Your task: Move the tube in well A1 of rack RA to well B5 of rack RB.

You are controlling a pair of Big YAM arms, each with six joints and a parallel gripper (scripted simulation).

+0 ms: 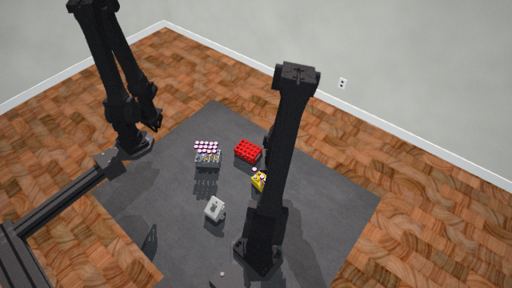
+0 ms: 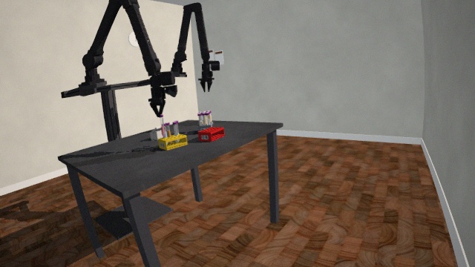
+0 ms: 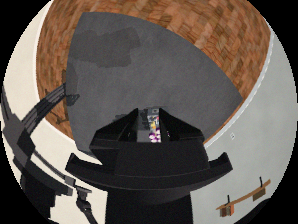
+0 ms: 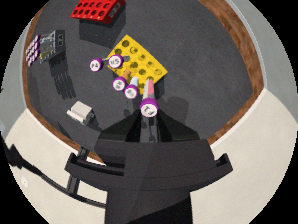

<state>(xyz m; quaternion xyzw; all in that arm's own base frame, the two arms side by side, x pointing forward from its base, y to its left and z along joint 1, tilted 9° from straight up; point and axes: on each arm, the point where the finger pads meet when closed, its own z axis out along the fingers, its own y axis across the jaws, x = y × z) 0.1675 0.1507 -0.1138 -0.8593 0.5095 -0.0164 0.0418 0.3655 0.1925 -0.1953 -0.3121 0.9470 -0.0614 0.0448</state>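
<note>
My right hand is 10 mm short of the yellow rack, 50 mm to the right of it and 150 mm above it. From my right hand the other things lie so: red rack (110 mm ahead, 260 mm to the left, 150 mm below).
</note>
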